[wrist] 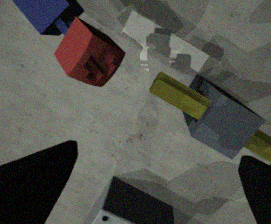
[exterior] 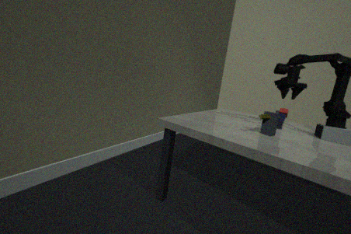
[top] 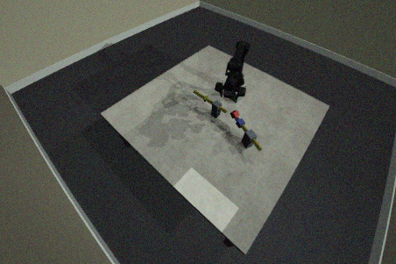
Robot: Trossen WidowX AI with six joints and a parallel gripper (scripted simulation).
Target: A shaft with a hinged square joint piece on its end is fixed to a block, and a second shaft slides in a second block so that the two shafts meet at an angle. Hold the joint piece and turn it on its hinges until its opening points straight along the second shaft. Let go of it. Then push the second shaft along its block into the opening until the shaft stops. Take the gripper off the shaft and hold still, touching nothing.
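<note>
My gripper tip is now 9 cm above the dark red square joint piece, 8 cm to the right of it and 1 cm short of it.
</note>
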